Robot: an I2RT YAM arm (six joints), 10 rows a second.
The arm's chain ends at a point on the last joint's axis. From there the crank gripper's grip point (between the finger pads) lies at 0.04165 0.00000 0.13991 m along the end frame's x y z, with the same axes.
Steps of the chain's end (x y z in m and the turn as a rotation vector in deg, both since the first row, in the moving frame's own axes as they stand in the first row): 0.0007, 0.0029, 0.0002, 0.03, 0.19, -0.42; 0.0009, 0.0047, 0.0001, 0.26, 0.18, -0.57; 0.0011, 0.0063, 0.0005, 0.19, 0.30, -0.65; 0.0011, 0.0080, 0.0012, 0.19, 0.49, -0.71; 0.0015, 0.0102, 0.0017, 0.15, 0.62, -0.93; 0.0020, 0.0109, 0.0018, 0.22, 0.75, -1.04; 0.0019, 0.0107, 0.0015, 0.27, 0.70, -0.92; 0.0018, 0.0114, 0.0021, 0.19, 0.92, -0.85; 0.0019, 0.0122, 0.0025, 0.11, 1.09, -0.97; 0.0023, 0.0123, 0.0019, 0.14, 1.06, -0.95; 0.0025, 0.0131, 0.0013, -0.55, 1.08, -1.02; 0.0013, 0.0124, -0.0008, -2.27, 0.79, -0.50
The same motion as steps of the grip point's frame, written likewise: 0.0012, 0.0025, 0.0001, 0.03, 0.19, -0.42; 0.0013, 0.0036, 0.0000, 0.26, 0.18, -0.57; 0.0018, 0.0054, 0.0003, 0.19, 0.30, -0.65; 0.0023, 0.0070, 0.0008, 0.19, 0.49, -0.71; 0.0030, 0.0091, 0.0012, 0.15, 0.62, -0.93; 0.0038, 0.0096, 0.0012, 0.22, 0.75, -1.04; 0.0036, 0.0094, 0.0010, 0.27, 0.70, -0.92; 0.0040, 0.0103, 0.0014, 0.19, 0.92, -0.85; 0.0045, 0.0112, 0.0017, 0.11, 1.09, -0.97; 0.0049, 0.0112, 0.0011, 0.14, 1.06, -0.95; 0.0051, 0.0137, 0.0005, -0.55, 1.08, -1.02; 0.0032, 0.0176, -0.0015, -2.27, 0.79, -0.50
